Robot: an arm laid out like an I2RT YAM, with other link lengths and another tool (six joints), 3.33 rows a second.
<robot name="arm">
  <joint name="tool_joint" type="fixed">
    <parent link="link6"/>
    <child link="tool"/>
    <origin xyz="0.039 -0.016 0.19" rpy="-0.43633 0 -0.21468"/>
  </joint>
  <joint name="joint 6" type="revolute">
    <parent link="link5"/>
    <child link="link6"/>
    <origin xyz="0 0.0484 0.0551" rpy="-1.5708 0 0"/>
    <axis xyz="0 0 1"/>
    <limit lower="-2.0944" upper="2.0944"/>
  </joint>
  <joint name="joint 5" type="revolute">
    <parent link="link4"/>
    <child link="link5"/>
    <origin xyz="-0.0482 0.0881 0.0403" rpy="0 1.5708 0"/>
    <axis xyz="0 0 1"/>
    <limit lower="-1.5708" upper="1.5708"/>
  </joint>
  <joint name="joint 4" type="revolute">
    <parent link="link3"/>
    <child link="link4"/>
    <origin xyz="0.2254 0.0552 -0.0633" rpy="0 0 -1.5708"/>
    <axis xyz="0 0 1"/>
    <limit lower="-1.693" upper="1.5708"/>
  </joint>
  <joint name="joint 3" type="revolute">
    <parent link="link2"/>
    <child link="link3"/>
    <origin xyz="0 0.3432 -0.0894" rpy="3.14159 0 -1.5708"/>
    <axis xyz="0 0 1"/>
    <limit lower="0" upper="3.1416"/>
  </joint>
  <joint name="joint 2" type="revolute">
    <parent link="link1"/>
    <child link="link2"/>
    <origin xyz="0.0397 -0.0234 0.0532" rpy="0 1.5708 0"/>
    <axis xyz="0 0 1"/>
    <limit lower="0" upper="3.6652"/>
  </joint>
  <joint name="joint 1" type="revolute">
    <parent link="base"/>
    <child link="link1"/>
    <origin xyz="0 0 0.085" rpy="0 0 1.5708"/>
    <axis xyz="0 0 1"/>
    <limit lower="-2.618" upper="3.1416"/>
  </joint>
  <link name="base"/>
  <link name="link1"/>
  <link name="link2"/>
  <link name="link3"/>
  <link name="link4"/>
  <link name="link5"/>
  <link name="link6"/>
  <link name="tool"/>
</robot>
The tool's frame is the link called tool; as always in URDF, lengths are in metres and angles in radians.
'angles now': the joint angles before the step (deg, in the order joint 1, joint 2, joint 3, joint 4, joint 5, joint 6). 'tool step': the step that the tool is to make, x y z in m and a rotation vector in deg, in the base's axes. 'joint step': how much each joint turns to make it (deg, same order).
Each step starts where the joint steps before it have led.
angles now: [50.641 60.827 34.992 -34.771 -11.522 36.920]
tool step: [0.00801 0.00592 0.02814 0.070 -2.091 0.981]
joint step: [0.326 0.144 6.747 -5.490 1.039 -1.380]
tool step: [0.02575 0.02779 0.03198 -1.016 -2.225 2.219]
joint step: [0.228 6.984 10.937 -3.858 1.029 -2.963]
